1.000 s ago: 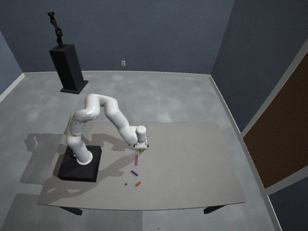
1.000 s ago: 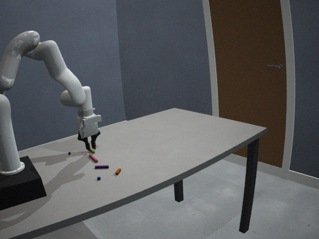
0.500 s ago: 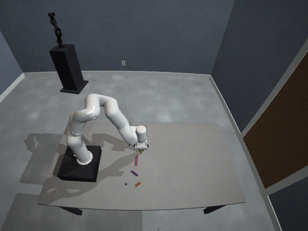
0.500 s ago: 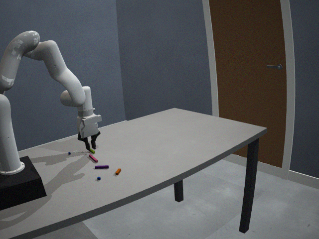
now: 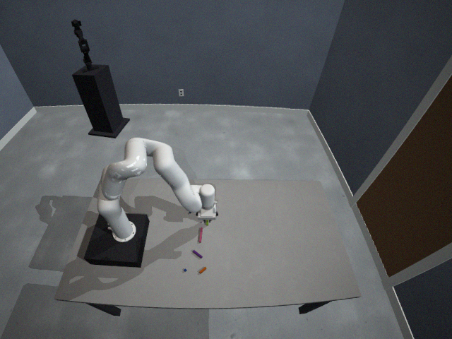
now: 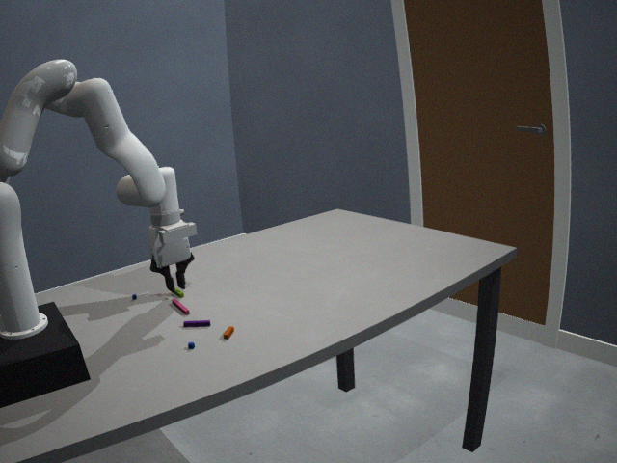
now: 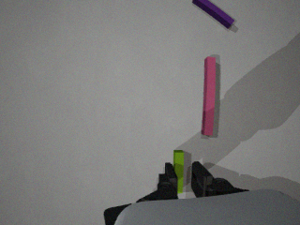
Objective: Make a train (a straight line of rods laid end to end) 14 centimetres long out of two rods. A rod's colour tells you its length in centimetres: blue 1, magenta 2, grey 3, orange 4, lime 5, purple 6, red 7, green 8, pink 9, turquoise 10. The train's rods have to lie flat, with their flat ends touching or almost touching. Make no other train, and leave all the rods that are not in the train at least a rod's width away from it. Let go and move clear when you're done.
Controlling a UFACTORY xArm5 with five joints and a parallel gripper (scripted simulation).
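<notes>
Now: the lime rod 30 mm below my hand. Also, from my hand: orange rod (40 mm ahead, 290 mm to the right, 30 mm below); purple rod (10 mm behind, 210 mm to the right, 30 mm below); pink rod (20 mm behind, 90 mm to the right, 30 mm below).
</notes>
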